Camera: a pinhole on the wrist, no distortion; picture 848 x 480 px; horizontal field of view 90.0 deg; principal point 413.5 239.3 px. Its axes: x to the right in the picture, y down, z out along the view. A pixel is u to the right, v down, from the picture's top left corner.
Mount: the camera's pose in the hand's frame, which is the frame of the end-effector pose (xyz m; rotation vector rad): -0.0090 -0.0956 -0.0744 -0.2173 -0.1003 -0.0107
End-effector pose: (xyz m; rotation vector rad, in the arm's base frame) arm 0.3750 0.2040 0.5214 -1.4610 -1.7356 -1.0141
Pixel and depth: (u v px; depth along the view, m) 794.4 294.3 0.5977
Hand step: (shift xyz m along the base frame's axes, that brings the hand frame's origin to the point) 0.0287 0.7096 0.1492
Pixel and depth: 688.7 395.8 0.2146
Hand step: 0.0091 0.1699 0.0339
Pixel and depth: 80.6 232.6 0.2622
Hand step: -0.0005 0.0194 -0.2910
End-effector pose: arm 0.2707 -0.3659 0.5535 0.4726 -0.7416 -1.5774
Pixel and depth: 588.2 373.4 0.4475
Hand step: -0.1574 -0.0692 0.3593
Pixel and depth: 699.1 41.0 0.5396
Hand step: -0.5736 -0.1818 0.2600
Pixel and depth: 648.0 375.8 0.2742
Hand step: -0.1099 -0.0806 0.1817
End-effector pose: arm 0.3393 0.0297 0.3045 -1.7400 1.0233 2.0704
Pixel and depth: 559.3 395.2 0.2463
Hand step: -0.1581 0.0537 -0.0273
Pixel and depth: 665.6 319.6 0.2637
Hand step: -0.1794 0.0841 -0.1032
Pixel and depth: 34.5 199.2 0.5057
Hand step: -0.1401 0.3947 0.4805
